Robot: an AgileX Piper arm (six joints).
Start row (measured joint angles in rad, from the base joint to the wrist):
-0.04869, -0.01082, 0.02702, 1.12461, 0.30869, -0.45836
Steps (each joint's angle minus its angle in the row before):
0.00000, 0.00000, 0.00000, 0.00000, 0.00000, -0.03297
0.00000, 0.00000, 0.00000, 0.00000, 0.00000, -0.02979
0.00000, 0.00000, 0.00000, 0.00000, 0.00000, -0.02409
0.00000, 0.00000, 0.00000, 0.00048, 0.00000, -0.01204
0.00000, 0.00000, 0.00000, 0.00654, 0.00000, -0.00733
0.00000, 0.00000, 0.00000, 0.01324, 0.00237, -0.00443
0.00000, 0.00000, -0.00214, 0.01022, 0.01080, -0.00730
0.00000, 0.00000, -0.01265, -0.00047, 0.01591, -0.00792
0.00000, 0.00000, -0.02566, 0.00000, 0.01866, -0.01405
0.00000, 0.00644, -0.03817, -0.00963, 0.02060, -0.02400
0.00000, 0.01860, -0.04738, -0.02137, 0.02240, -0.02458
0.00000, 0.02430, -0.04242, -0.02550, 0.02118, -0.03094
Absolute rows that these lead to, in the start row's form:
-0.04869, -0.01082, 0.02702, 1.12461, 0.30869, -0.49133
-0.04869, -0.01082, 0.02702, 1.12461, 0.30869, -0.52112
-0.04869, -0.01082, 0.02702, 1.12461, 0.30869, -0.54521
-0.04869, -0.01082, 0.02702, 1.12509, 0.30869, -0.55725
-0.04869, -0.01082, 0.02702, 1.13163, 0.30869, -0.56458
-0.04869, -0.01082, 0.02702, 1.14487, 0.31106, -0.56901
-0.04869, -0.01082, 0.02488, 1.15509, 0.32186, -0.57631
-0.04869, -0.01082, 0.01223, 1.15462, 0.33777, -0.58423
-0.04869, -0.01082, -0.01343, 1.15462, 0.35643, -0.59828
-0.04869, -0.00438, -0.05160, 1.14499, 0.37703, -0.62228
-0.04869, 0.01422, -0.09898, 1.12362, 0.39943, -0.64686
-0.04869, 0.03852, -0.14140, 1.09812, 0.42061, -0.67780

